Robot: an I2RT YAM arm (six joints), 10 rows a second.
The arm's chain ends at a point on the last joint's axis. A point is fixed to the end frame.
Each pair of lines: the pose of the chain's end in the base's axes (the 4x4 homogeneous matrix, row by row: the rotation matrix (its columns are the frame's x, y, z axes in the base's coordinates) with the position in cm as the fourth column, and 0 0 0 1 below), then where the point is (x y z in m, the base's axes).
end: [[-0.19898 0.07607 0.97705 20.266], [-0.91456 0.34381 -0.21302 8.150], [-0.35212 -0.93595 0.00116 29.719], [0 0 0 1]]
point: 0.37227 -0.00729 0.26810
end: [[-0.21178 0.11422 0.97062 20.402], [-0.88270 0.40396 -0.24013 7.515], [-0.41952 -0.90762 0.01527 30.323], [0 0 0 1]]
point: 0.37207 -0.01623 0.27313
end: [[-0.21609 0.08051 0.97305 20.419], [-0.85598 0.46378 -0.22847 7.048], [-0.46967 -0.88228 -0.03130 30.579], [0 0 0 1]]
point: 0.37212 -0.01663 0.26444
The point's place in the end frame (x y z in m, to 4 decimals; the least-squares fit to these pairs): 0.0577 0.0096 0.1846
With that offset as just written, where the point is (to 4 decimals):
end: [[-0.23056 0.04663 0.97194 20.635], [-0.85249 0.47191 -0.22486 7.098], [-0.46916 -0.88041 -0.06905 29.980], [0 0 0 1]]
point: 0.3729 -0.0152 0.2515
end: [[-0.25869 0.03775 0.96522 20.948], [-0.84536 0.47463 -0.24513 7.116], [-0.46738 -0.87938 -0.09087 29.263], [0 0 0 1]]
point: 0.3731 -0.0183 0.2404
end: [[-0.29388 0.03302 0.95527 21.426], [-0.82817 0.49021 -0.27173 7.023], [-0.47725 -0.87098 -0.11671 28.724], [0 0 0 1]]
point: 0.3740 -0.0230 0.2298
